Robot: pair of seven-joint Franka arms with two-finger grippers.
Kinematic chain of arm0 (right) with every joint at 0, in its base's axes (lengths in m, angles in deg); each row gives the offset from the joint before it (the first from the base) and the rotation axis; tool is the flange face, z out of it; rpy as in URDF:
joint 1: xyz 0 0 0.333 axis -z
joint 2: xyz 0 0 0 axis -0.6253 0.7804 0
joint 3: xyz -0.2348 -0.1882 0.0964 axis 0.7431 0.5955 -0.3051
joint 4: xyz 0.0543 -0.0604 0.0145 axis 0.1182 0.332 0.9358
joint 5: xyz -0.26 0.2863 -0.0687 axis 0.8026 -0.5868 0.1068
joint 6: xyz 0 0 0 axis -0.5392 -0.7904 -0.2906
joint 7: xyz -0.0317 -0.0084 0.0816 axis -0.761 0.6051 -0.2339
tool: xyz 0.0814 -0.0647 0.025 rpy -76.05 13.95 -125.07
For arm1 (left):
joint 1: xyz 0 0 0.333 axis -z
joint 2: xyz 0 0 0 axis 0.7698 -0.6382 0
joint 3: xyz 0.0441 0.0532 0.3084 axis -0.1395 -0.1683 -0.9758
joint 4: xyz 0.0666 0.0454 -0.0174 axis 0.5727 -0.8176 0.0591
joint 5: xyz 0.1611 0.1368 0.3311 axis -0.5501 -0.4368 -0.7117
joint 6: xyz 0 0 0 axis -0.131 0.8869 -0.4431
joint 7: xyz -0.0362 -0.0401 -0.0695 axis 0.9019 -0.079 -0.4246
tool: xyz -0.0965 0.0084 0.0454 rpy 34.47 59 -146.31
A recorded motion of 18 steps. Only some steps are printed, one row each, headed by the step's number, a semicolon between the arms.
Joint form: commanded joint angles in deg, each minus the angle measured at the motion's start. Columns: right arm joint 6, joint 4, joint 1, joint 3, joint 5, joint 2, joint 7; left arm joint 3, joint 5, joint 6, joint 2, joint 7, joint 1, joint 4.
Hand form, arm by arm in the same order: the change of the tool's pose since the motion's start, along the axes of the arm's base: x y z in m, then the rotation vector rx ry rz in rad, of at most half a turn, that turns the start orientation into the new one. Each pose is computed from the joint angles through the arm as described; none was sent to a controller.
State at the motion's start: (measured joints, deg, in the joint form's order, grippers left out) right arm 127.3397 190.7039 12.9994 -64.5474 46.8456 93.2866 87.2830; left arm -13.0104 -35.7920 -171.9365 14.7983 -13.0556 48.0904 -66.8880
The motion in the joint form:
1: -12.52 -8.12 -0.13 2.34 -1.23 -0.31 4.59; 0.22 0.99 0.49 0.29 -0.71 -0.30 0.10
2: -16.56 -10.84 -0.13 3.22 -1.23 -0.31 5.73; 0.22 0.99 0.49 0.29 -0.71 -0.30 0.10
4: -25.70 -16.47 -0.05 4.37 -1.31 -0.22 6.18; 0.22 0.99 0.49 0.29 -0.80 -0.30 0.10
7: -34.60 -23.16 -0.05 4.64 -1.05 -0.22 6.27; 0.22 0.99 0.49 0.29 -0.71 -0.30 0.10
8: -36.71 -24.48 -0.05 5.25 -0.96 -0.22 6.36; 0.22 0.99 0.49 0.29 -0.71 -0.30 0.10
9: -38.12 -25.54 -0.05 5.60 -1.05 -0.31 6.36; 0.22 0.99 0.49 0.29 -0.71 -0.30 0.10
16: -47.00 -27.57 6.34 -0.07 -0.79 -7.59 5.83; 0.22 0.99 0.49 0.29 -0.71 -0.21 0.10
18: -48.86 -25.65 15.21 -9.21 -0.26 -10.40 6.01; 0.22 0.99 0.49 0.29 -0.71 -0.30 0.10
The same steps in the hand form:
1: 0.0198 -0.0106 0.0480 0.0081 0.0694 0.0441; -0.0021 -0.0011 0.0028 -0.0180 0.0021 -0.0087
2: 0.0251 -0.0160 0.0643 0.0055 0.0908 0.0548; -0.0021 -0.0011 0.0028 -0.0180 0.0021 -0.0087
4: 0.0305 -0.0215 0.0964 0.0034 0.1517 0.0532; -0.0021 -0.0011 0.0028 -0.0182 0.0022 -0.0103
7: 0.0340 -0.0168 0.1385 0.0008 0.1906 0.0662; -0.0021 -0.0011 0.0028 -0.0180 0.0021 -0.0087
8: 0.0342 -0.0215 0.1472 -0.0032 0.2030 0.0607; -0.0021 -0.0011 0.0028 -0.0180 0.0021 -0.0087
9: 0.0343 -0.0237 0.1553 -0.0022 0.2071 0.0569; -0.0021 -0.0011 0.0028 -0.0180 0.0021 -0.0087
16: 0.0051 -0.0452 0.2338 0.0615 0.2185 0.0469; -0.0021 -0.0020 0.0028 -0.0180 0.0021 -0.0103
18: -0.0096 -0.0553 0.2427 0.0923 0.2440 0.0565; -0.0021 -0.0011 0.0028 -0.0180 0.0021 -0.0087

